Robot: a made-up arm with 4 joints. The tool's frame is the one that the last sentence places.
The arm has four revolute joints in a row. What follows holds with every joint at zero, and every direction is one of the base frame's.
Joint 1 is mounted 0.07 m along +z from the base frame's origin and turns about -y.
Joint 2 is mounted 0.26 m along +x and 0.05 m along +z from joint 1 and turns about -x.
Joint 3 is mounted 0.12 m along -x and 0.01 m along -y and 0.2 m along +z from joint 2 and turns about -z.
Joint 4 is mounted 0.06 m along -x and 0.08 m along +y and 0.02 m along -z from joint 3 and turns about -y.
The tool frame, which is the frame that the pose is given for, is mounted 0.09 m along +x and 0.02 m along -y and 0.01 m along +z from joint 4; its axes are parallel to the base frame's.
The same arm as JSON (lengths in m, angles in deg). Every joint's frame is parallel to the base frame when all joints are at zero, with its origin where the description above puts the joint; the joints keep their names.
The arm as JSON. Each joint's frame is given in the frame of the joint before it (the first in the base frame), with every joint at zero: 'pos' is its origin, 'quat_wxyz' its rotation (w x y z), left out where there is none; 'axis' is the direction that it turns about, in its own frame. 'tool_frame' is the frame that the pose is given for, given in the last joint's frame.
{"length_unit": "m", "angle_unit": "deg", "joints": [{"joint": "joint 1", "pos": [0.0, 0.0, 0.07], "axis": [0.0, -1.0, 0.0]}, {"joint": "joint 2", "pos": [0.26, 0.0, 0.05], "axis": [-1.0, 0.0, 0.0]}, {"joint": "joint 3", "pos": [-0.12, -0.01, 0.2], "axis": [0.0, 0.0, -1.0]}, {"joint": "joint 4", "pos": [-0.06, 0.08, -0.02], "axis": [0.0, -1.0, 0.0]}], "tool_frame": {"pos": [0.09, -0.02, 0.01]}}
